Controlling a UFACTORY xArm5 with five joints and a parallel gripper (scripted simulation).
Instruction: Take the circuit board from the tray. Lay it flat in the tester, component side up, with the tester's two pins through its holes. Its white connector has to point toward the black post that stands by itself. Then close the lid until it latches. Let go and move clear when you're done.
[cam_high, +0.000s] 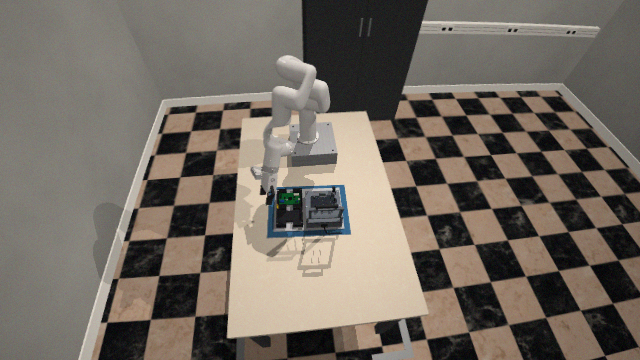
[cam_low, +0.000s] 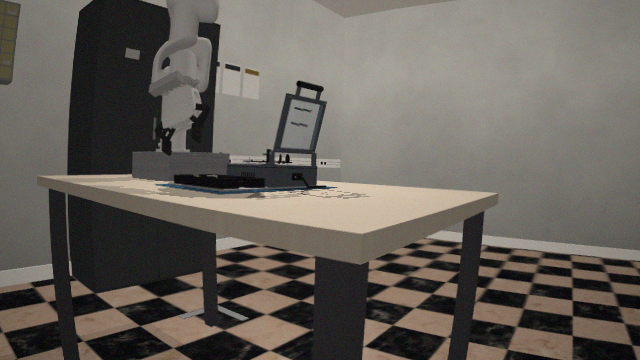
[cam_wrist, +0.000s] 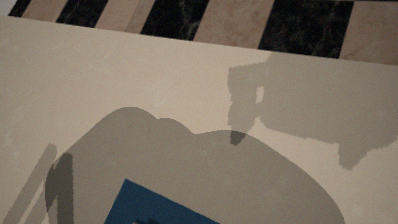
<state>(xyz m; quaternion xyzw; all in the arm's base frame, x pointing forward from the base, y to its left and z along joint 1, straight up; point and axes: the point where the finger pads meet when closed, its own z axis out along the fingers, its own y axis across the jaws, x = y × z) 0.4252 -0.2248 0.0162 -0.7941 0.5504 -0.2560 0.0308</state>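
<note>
The green circuit board lies 11 cm to the left of my hand, 9 cm below it and 5 cm behind it. Also, from my hand: black post (34 cm to the left, 5 cm behind, 2 cm below); tester lid (28 cm to the left, 14 cm ahead, 8 cm above).
</note>
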